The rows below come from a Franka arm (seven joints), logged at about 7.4 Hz.
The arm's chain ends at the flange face. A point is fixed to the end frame.
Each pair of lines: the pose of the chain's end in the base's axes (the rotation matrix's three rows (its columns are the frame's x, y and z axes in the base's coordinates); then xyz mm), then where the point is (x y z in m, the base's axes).
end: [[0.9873 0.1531 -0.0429], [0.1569 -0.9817 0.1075], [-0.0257 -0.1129 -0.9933]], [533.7 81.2 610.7]
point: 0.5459 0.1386 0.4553
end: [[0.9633 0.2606 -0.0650], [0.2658 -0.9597 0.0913], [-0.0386 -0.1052 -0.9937]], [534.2 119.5 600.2]
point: 0.5382 0.1763 0.4441
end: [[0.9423 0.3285 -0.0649], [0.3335 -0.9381 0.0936], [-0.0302 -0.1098 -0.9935]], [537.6 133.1 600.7]
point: 0.5386 0.1911 0.4450
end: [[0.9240 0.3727 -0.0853], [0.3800 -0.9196 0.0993], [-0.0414 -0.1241 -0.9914]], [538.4 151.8 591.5]
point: 0.5341 0.2112 0.4364
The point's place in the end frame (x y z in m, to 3 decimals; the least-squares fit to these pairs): 0.025 -0.037 0.160
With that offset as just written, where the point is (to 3 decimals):
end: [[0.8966 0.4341 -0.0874], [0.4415 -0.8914 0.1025], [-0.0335 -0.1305 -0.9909]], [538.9 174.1 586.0]
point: 0.531 0.235 0.431
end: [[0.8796 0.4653 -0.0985], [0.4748 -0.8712 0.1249], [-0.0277 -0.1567 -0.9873]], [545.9 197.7 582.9]
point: 0.535 0.262 0.430
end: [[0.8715 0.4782 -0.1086], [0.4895 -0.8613 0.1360], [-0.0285 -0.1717 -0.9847]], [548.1 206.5 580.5]
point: 0.535 0.272 0.429
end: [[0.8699 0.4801 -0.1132], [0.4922 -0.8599 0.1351], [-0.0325 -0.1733 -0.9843]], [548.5 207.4 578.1]
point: 0.534 0.273 0.426
